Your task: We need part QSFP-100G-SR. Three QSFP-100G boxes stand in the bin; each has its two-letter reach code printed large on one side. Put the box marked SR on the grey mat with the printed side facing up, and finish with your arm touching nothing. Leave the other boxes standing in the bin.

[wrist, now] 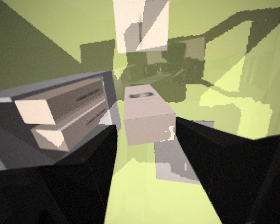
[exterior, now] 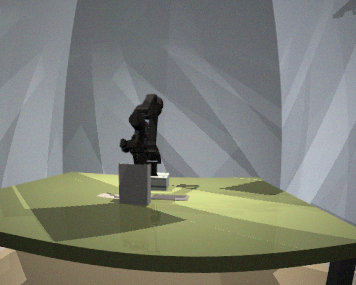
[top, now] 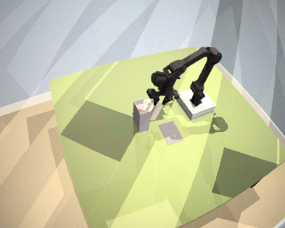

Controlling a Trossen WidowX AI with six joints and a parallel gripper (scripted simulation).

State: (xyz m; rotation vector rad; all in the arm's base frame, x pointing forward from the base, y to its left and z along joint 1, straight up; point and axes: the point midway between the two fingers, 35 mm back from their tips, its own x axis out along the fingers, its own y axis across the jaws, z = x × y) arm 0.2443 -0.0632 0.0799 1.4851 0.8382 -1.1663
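Now: the grey mat 10 mm behind my gripper tip, 130 mm to the left of it and 110 mm below it. From my gripper tip the other things lie so: white card 10 mm behind, 110 mm to the right, 110 mm below.
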